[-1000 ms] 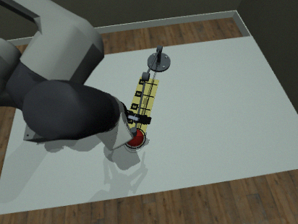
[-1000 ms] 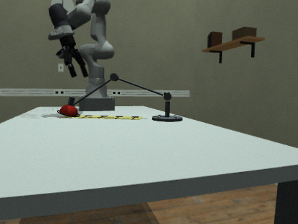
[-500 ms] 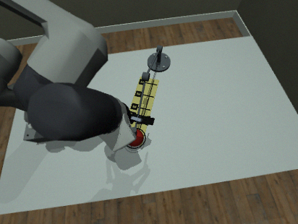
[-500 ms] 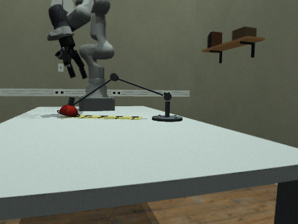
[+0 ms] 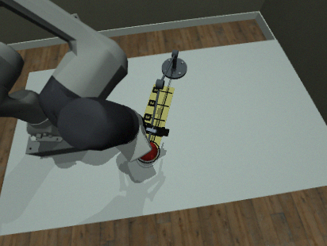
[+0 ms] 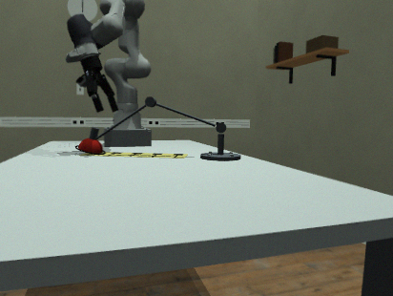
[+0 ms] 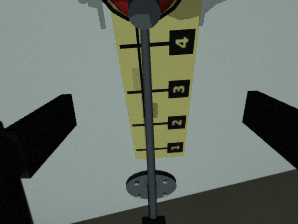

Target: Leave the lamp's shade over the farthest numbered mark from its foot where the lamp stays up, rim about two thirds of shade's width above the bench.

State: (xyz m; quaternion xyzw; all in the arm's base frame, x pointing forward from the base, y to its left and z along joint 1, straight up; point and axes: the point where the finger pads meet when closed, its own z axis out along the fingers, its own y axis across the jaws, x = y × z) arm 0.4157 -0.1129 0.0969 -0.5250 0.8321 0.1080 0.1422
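The yellow numbered strip lies 3 cm ahead of my hand, 11 cm to the left of it and 19 cm below it. The rest, counted from my hand: round dark lamp foot (20 cm ahead, 42 cm to the left, 16 cm below).
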